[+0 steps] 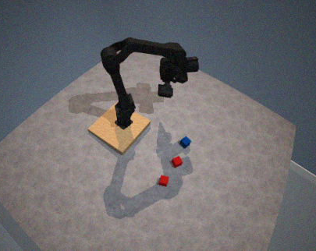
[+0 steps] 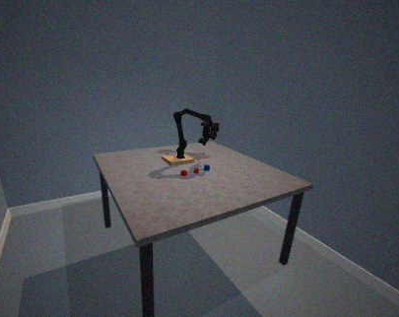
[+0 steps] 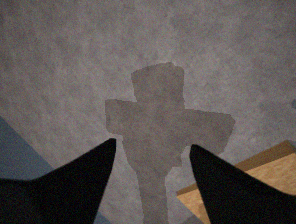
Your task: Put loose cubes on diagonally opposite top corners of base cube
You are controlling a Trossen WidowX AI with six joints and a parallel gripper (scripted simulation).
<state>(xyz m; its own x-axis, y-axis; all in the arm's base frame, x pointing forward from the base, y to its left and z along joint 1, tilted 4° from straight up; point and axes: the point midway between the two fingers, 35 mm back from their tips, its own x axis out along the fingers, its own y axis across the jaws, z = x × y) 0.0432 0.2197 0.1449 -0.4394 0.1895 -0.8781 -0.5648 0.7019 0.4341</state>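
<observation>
Right now the red cube is 300 mm ahead of my gripper tip, 310 mm to the right of it and 120 mm below it. The rest, counted from my gripper tip: blue cube (250 mm ahead, 100 mm to the right, 120 mm below).
</observation>
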